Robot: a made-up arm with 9 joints. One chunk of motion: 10 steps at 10 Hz.
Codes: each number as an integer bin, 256 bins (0 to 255) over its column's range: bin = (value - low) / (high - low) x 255, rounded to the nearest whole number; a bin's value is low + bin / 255 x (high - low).
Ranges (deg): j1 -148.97..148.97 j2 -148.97..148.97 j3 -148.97..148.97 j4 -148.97..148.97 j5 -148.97..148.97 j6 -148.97..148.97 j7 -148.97..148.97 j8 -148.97..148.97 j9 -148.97..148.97
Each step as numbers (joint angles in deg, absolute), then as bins.
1 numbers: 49.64 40.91 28.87 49.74 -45.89 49.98 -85.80 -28.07 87.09
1 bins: 170 163 152 170 88 170 54 103 202
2 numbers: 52.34 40.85 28.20 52.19 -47.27 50.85 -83.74 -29.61 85.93
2 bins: 172 162 152 172 87 171 56 102 201
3 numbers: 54.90 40.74 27.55 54.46 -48.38 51.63 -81.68 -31.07 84.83
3 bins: 174 162 151 174 86 172 58 101 200
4 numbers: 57.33 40.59 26.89 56.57 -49.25 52.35 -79.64 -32.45 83.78
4 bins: 177 162 151 176 85 172 59 100 199
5 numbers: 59.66 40.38 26.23 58.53 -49.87 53.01 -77.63 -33.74 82.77
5 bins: 179 162 150 178 85 173 61 99 198
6 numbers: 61.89 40.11 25.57 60.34 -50.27 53.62 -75.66 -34.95 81.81
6 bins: 180 162 149 179 84 173 63 98 198
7 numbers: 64.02 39.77 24.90 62.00 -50.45 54.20 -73.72 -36.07 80.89
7 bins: 182 162 149 181 84 174 64 97 197
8 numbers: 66.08 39.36 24.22 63.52 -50.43 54.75 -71.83 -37.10 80.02
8 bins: 184 161 148 182 84 174 66 96 196
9 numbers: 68.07 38.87 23.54 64.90 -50.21 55.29 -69.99 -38.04 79.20
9 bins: 186 161 148 183 85 175 68 95 195
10 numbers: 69.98 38.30 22.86 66.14 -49.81 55.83 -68.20 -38.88 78.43
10 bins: 187 160 147 184 85 175 69 94 195
